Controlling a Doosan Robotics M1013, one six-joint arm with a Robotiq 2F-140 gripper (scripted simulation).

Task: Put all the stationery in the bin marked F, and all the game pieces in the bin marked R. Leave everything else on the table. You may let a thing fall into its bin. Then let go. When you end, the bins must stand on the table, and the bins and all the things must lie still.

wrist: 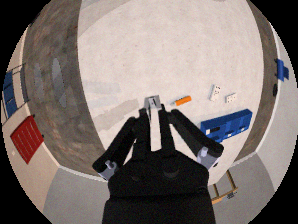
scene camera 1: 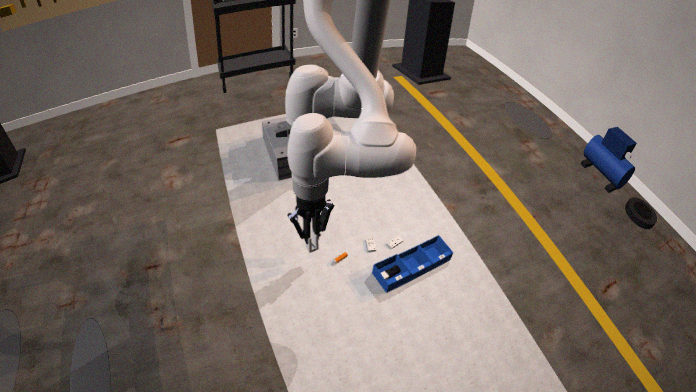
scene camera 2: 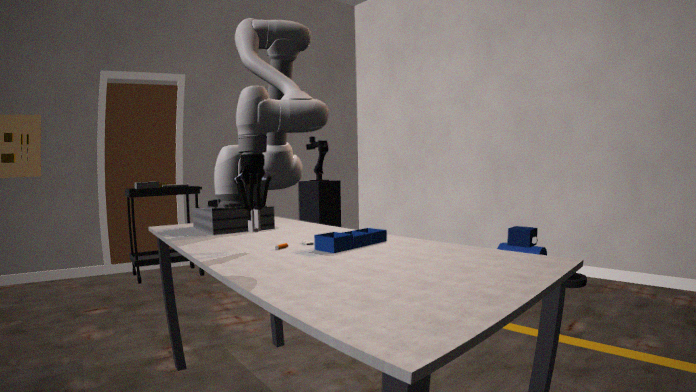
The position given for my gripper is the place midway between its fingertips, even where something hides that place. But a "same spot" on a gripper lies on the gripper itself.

Labels:
My gripper shows in the wrist view (153, 101), in scene camera 1 and in scene camera 2. The same spot on my gripper: (scene camera 2: 256, 197) is (scene camera 1: 315, 226).

